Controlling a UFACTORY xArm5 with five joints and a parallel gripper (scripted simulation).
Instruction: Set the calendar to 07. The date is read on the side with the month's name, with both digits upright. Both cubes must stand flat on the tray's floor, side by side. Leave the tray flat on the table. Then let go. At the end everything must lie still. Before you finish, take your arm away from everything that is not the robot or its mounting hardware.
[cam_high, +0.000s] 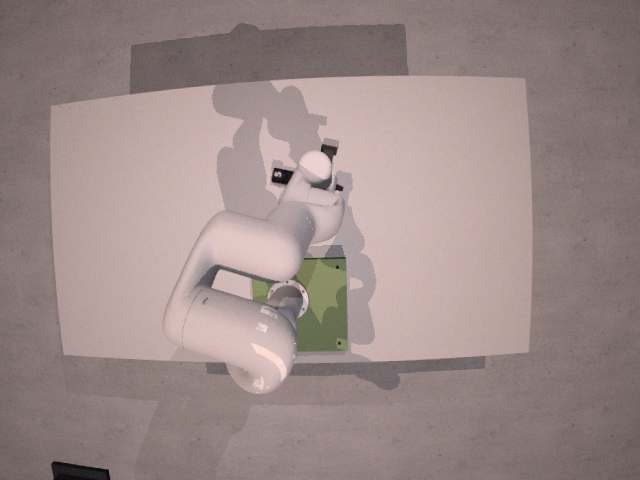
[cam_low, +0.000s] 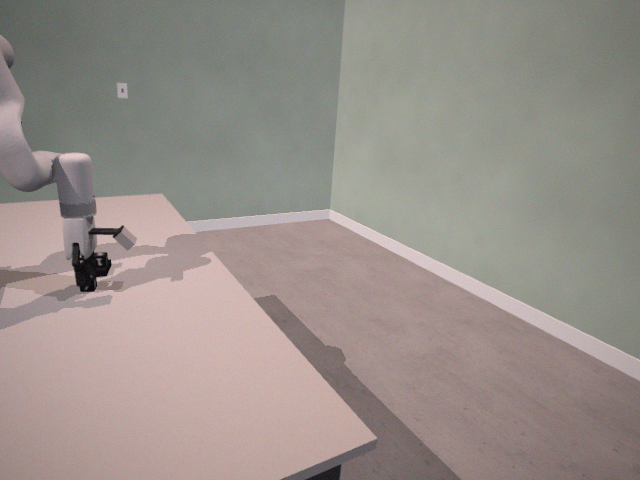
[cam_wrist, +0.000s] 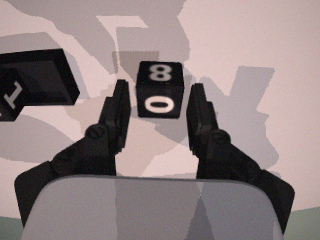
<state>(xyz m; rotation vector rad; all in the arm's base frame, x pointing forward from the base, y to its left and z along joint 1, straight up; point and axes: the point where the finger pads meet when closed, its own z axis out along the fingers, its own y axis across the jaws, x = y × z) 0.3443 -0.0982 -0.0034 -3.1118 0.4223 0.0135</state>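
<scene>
Now: hand 20 mm above the black cube. The rest, counted from my hand: black calendar tray 30 mm ahead, 110 mm to the left, 30 mm below.
</scene>
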